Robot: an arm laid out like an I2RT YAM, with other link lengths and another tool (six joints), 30 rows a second.
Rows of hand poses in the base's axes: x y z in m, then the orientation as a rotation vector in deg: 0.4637, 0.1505, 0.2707, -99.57, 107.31, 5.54; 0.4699, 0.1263, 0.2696, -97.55, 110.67, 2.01; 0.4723, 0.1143, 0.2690, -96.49, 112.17, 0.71; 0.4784, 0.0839, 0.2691, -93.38, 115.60, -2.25; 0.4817, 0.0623, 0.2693, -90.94, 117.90, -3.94; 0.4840, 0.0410, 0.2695, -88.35, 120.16, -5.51; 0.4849, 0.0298, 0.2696, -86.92, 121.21, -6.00; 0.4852, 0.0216, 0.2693, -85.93, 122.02, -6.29; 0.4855, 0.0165, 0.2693, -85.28, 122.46, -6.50; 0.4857, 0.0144, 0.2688, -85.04, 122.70, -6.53; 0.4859, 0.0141, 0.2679, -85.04, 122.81, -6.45; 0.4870, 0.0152, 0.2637, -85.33, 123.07, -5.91; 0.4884, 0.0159, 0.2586, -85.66, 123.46, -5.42; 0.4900, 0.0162, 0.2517, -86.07, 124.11, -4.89; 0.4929, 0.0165, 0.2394, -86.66, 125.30, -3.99; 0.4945, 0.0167, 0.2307, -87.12, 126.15, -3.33; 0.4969, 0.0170, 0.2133, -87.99, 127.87, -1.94
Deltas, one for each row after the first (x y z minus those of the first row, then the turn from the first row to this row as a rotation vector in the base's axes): 0.0062, -0.0242, -0.0011, -2.06, -0.34, -3.42; 0.0086, -0.0362, -0.0017, -2.78, -0.37, -4.96; 0.0147, -0.0666, -0.0016, -4.10, -0.60, -8.84; 0.0180, -0.0882, -0.0014, -4.69, -0.67, -11.57; 0.0203, -0.1095, -0.0012, -5.18, -0.70, -14.34; 0.0212, -0.1207, -0.0011, -5.17, -0.65, -15.70; 0.0215, -0.1289, -0.0014, -5.18, -0.54, -16.66; 0.0218, -0.1340, -0.0014, -5.17, -0.53, -17.27; 0.0220, -0.1361, -0.0019, -5.17, -0.45, -17.51; 0.0222, -0.1364, -0.0028, -5.18, -0.34, -17.54; 0.0233, -0.1353, -0.0070, -5.15, 0.18, -17.36; 0.0247, -0.1346, -0.0121, -5.23, 0.78, -17.22; 0.0263, -0.1343, -0.0190, -5.46, 1.60, -17.12; 0.0292, -0.1340, -0.0313, -5.83, 3.03, -17.06; 0.0308, -0.1338, -0.0400, -6.12, 4.06, -16.99; 0.0332, -0.1335, -0.0574, -6.64, 6.16, -16.88
